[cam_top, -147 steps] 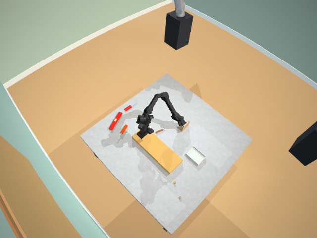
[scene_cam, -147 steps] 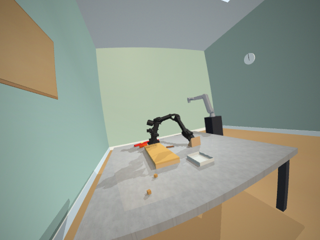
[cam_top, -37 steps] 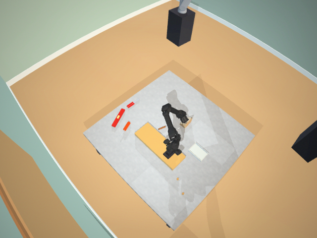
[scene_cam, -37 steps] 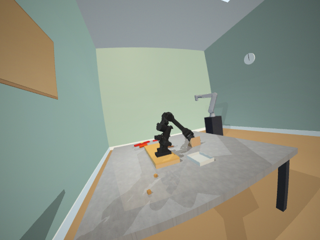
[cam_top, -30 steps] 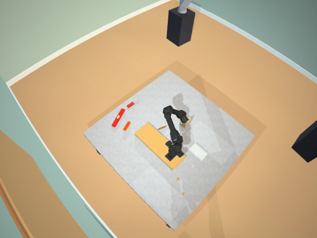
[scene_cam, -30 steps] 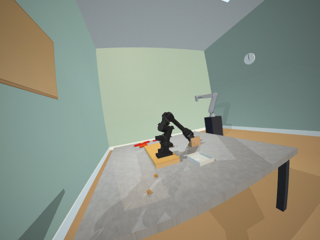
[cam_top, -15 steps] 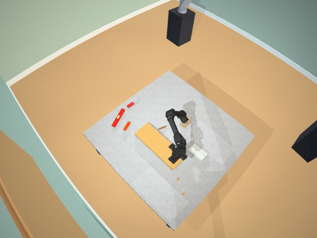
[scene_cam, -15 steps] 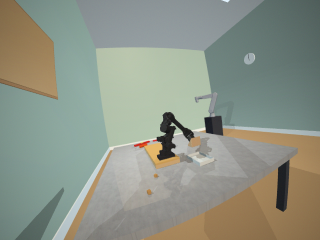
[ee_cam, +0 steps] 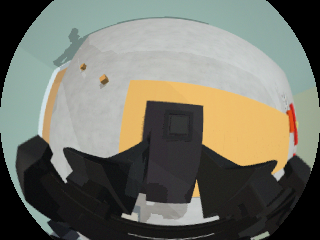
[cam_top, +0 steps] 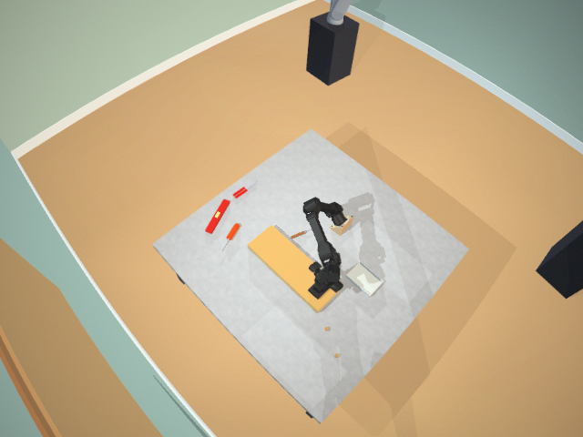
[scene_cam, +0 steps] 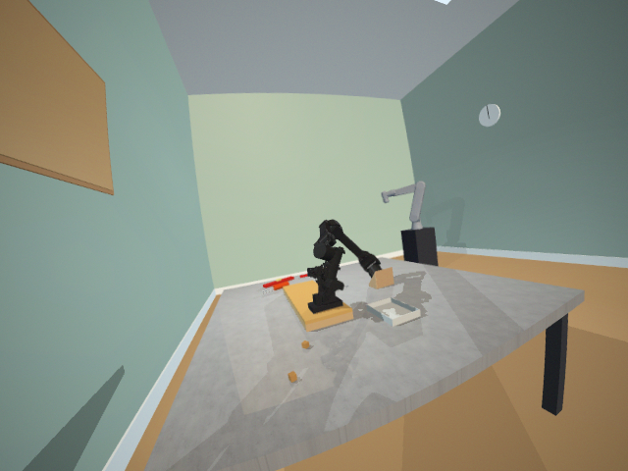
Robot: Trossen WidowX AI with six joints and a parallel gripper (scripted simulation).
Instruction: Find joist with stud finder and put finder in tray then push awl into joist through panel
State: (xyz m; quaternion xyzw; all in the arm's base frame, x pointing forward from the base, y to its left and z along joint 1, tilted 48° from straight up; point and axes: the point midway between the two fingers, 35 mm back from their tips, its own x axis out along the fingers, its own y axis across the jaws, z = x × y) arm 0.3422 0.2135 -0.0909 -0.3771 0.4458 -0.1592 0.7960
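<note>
The white tray is 23 cm behind my gripper tip, 11 cm to the left of it and 5 cm below it. Also, from my gripper tip: black stud finder (2 cm above); brown-handled awl (18 cm behind, 31 cm to the right, 6 cm below); orange-handled screwdriver (18 cm ahead, 54 cm to the right, 5 cm below).
</note>
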